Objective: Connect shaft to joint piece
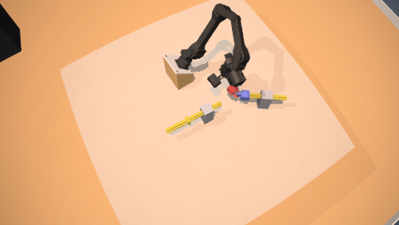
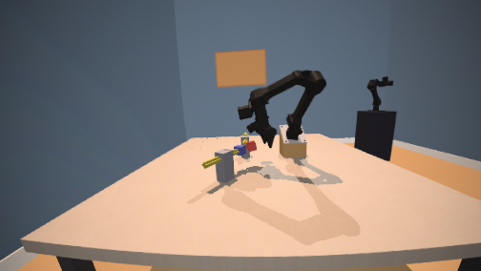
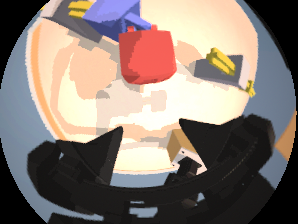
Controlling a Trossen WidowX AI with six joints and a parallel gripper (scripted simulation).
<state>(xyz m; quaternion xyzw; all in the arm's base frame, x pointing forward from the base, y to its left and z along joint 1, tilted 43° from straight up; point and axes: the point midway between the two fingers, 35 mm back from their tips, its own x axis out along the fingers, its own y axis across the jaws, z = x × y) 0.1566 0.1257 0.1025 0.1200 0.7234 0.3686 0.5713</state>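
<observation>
Now: the red joint piece 8 cm ahead of my gripper tip and 2 cm to the left of it.
</observation>
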